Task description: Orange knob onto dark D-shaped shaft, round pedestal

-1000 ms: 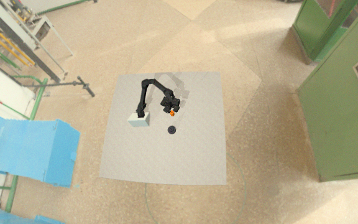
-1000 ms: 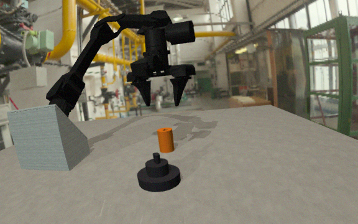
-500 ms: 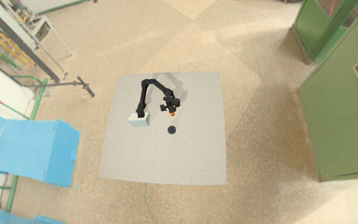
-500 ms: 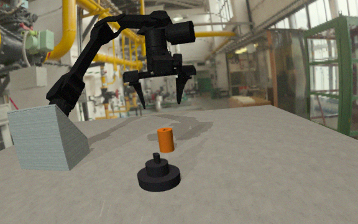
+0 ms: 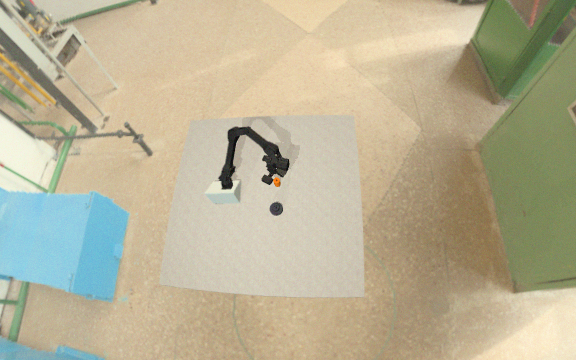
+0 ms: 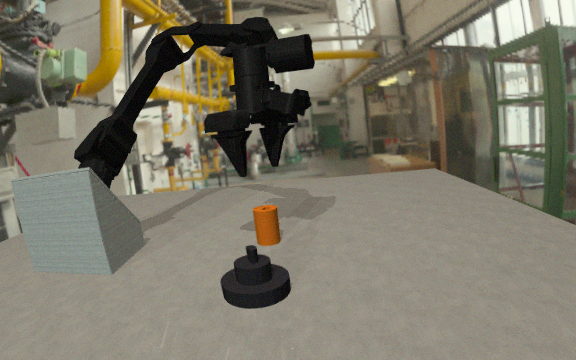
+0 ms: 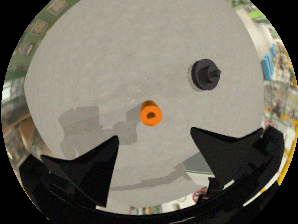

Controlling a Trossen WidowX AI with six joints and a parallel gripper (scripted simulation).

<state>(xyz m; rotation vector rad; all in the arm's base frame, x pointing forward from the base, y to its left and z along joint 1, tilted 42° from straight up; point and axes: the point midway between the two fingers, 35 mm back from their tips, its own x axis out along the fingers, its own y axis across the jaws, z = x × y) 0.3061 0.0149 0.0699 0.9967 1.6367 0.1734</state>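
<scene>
My gripper tip is 9 cm above the orange knob. Also, from my gripper tip: dark round pedestal (1 cm behind, 18 cm to the right, 9 cm below).
</scene>
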